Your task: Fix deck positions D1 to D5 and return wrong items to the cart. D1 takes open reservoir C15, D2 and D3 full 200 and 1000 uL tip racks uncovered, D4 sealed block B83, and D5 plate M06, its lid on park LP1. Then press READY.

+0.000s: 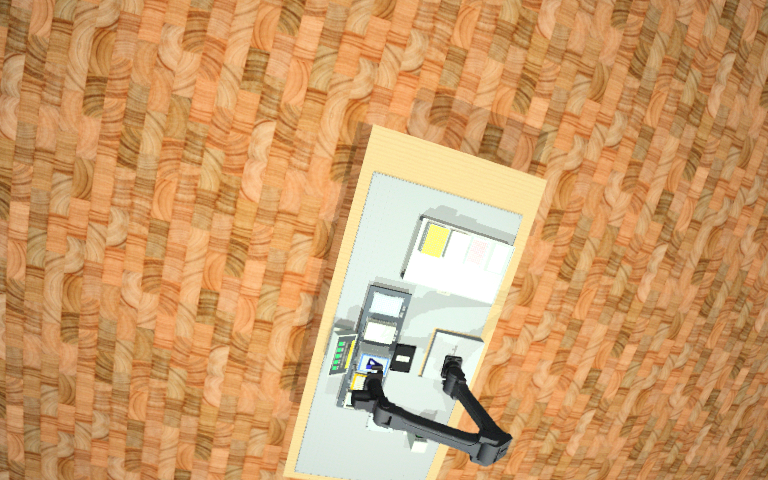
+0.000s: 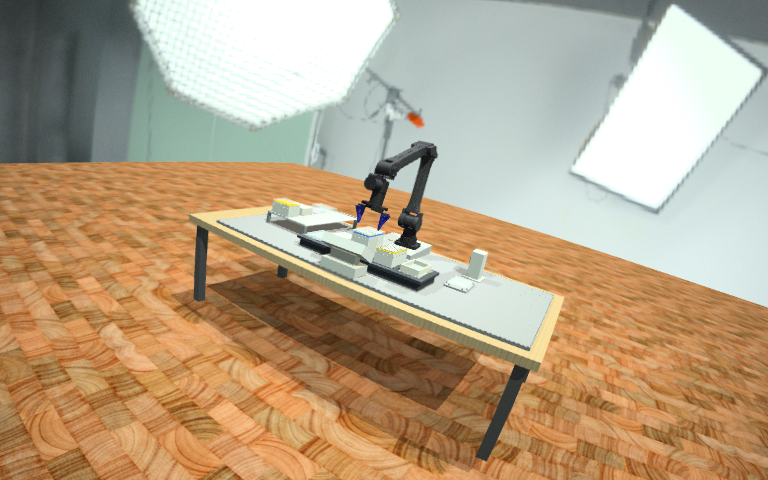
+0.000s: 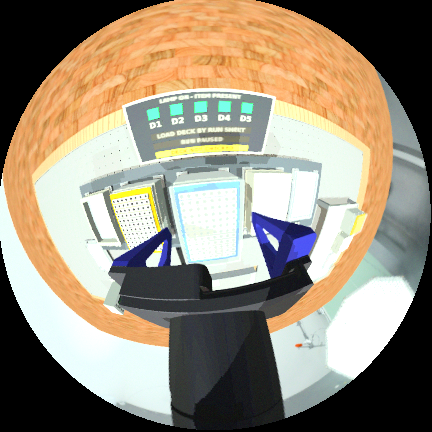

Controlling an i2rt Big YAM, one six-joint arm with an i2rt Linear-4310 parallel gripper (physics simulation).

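Places are measured from the arm's base along level axes (x ahead, y left, z up), in centimetres.
Where they show: gripper, fingertip midpoint: (image 1: 368,367) (image 2: 367,226) (image 3: 209,223); arm's base at its link origin: (image 1: 451,366) (image 2: 407,245).
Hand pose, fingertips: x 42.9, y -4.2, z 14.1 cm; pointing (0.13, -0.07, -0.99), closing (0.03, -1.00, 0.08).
Note:
Things, the pixels of their top centre, and the offset from my fingertips. "spot": a spot on its surface instead.
- blue-rimmed rack at its top centre: (image 3: 210,231) (image 2: 369,230) (image 1: 373,365) dx -2.3, dy +0.0, dz -1.9 cm
- yellow-rimmed rack at its top centre: (image 3: 136,226) (image 2: 392,247) (image 1: 366,384) dx -1.3, dy +12.3, dz -5.8 cm
- pale open-topped reservoir at its top centre: (image 3: 98,222) (image 2: 416,264) (image 1: 358,402) dx -0.1, dy +24.7, dz -9.1 cm
- cream block at its top centre: (image 3: 271,205) (image 1: 380,333) dx -3.4, dy -12.4, dz -8.1 cm
- pale plate at its top centre: (image 3: 305,197) (image 1: 386,305) (image 2: 321,233) dx -4.5, dy -24.7, dz -10.8 cm
- status panel at a spot on its surface: (image 3: 190,120) spot: dx +12.2, dy +0.1, dz -5.2 cm
- yellow bar at a spot on its surface: (image 3: 202,151) spot: dx +7.7, dy -0.9, dz -7.7 cm
- white cart at its top centre: (image 1: 460,263) (image 3: 329,251) (image 2: 314,214) dx -33.1, dy -48.9, dz -10.4 cm
- yellow rack at its top centre: (image 1: 435,241) (image 3: 359,224) (image 2: 287,201) dx -17.8, dy -57.6, dz -3.9 cm
- pink-topped item at its top centre: (image 1: 477,253) (image 3: 333,258) dx -39.3, dy -54.9, dz -9.3 cm
- black box at its top centre: (image 3: 202,254) (image 1: 403,359) dx -18.5, dy +3.5, dz -15.6 cm
- flat white piece at its top centre: (image 3: 99,257) (image 2: 460,281) (image 1: 381,424) dx -15.1, dy +41.4, dz -15.2 cm
- upright white box at its top centre: (image 3: 112,309) (image 2: 480,251) (image 1: 419,447) dx -33.0, dy +43.8, dz -4.0 cm
My gripper (image 2: 369,225) (image 3: 209,223) is open and empty above the D3 rack, its blue fingers apart. The blue-rimmed rack (image 2: 368,234) (image 3: 207,225) stands at D3, pale across its top. The yellow-rimmed rack (image 2: 390,254) (image 3: 136,215) with dark dots stands at D2. A pale open-topped reservoir (image 2: 416,267) (image 3: 102,217) sits at D1. A cream block (image 1: 380,332) (image 3: 270,192) is at D4, and a pale plate (image 1: 387,303) (image 3: 304,192) at D5. The status panel (image 3: 190,120) shows five green lamps, "RUN PAUSED" and a yellow bar (image 3: 202,151). Item labels are not legible.
The white cart (image 1: 447,280) holds a yellow rack (image 1: 435,240), a pink-topped item (image 1: 477,250) and pale items. A black box (image 1: 403,358) lies between the deck and the arm base. A flat white piece (image 2: 459,283) and an upright white box (image 2: 478,264) stand beyond D1.

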